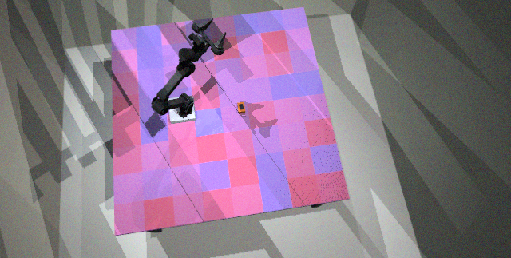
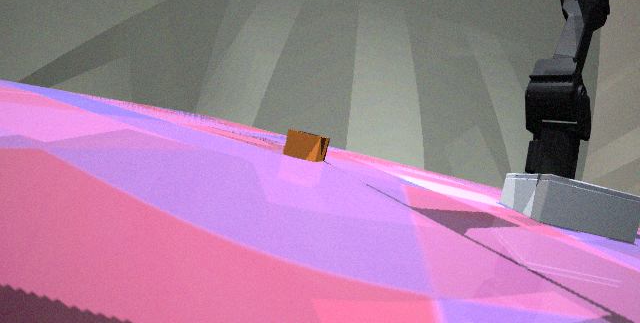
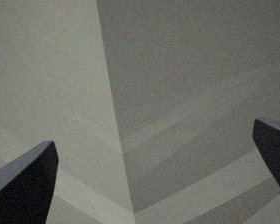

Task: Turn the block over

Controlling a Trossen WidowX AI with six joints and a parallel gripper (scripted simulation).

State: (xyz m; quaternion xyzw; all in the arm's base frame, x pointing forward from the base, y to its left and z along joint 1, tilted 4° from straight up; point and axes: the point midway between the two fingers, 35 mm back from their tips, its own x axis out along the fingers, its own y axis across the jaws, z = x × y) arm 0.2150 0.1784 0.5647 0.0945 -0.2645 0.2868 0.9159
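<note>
Now: gripper tip 61 cm above the orange block, 17 cm to the left of it and 7 cm short of it.
</note>
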